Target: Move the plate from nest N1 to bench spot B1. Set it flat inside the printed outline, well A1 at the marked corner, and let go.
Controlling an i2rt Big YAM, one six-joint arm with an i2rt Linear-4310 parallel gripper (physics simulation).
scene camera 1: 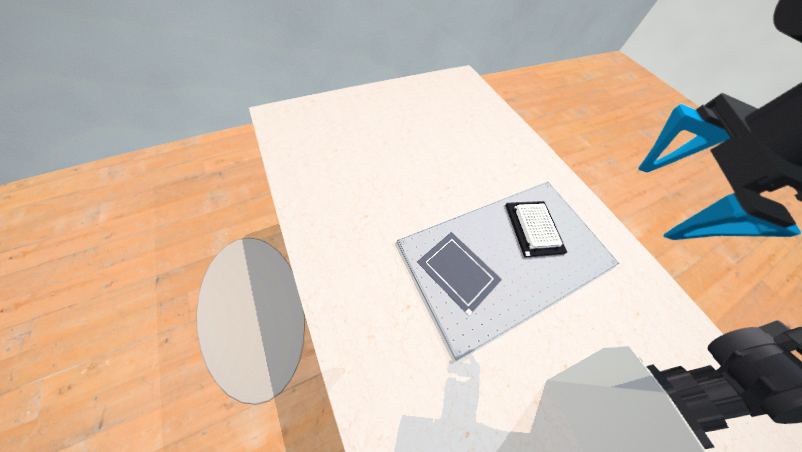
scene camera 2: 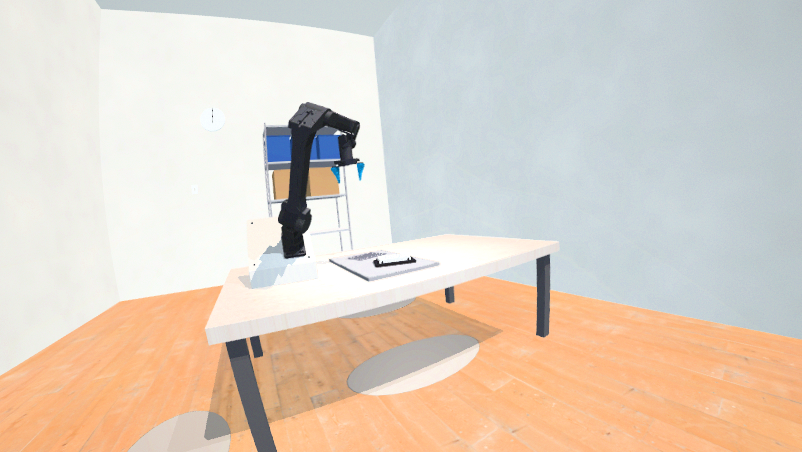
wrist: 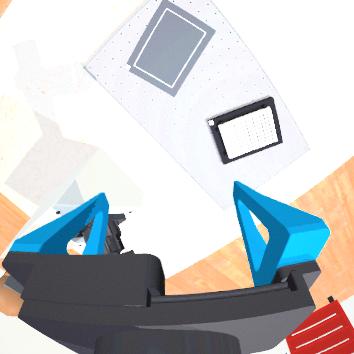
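Where they show: gripper, between the fingertips: (scene camera 1: 654, 201) (scene camera 2: 349, 182) (wrist: 168, 193); arm's base, origin of its link: (scene camera 1: 669, 402) (scene camera 2: 293, 245).
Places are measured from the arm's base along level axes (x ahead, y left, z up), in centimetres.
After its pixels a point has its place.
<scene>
The white well plate (scene camera 1: 539, 225) @(x 38.6, y -7.4, z -9.6 cm) (scene camera 2: 394, 257) @(x 38.7, y -8.9, z -9.8 cm) (wrist: 248, 132) @(x 38.9, y -7.1, z -9.6 cm) sits in the black nest N1 (scene camera 1: 545, 253) @(x 31.4, y -5.0, z -10.9 cm) (scene camera 2: 395, 263) @(x 37.1, y -13.2, z -11.4 cm) (wrist: 242, 112) @(x 40.3, y -2.7, z -11.0 cm), whose white corner mark shows in scene camera 1 and the wrist view. Bench spot B1 (scene camera 1: 460, 269) @(x 35.5, y 17.9, z -11.9 cm) (wrist: 172, 47) @(x 36.0, y 17.8, z -11.9 cm) is a dark grey rectangle with a white printed outline and a white mark (scene camera 1: 468, 311) @(x 26.0, y 20.7, z -11.9 cm) (wrist: 128, 68) @(x 25.9, y 20.3, z -11.9 cm) at one corner; nothing stands on it. My gripper (scene camera 1: 654, 203) @(x 27.8, y 7.6, z 23.7 cm) (scene camera 2: 349, 180) @(x 27.8, y 7.6, z 23.7 cm) (wrist: 168, 193) @(x 27.8, y 7.6, z 23.7 cm) is open and empty, high above the table and apart from the plate. In the wrist view the plate lies beyond the right fingertip.
Nest and spot are on a grey perforated board (scene camera 1: 505, 297) @(x 25.7, y 10.7, z -12.1 cm) (wrist: 175, 135) @(x 24.5, y 1.8, z -12.1 cm) on the pale table (scene camera 1: 365, 168) @(x 73.9, y 30.0, z -13.4 cm) (scene camera 2: 505, 247) @(x 93.2, y -17.5, z -13.4 cm). The arm's grey mount (scene camera 1: 600, 398) @(x 5.5, y 11.1, z -0.2 cm) stands beside the board. A shelf unit (scene camera 2: 268, 185) stands behind the arm. A red object (wrist: 322, 332) shows low in the wrist view.
</scene>
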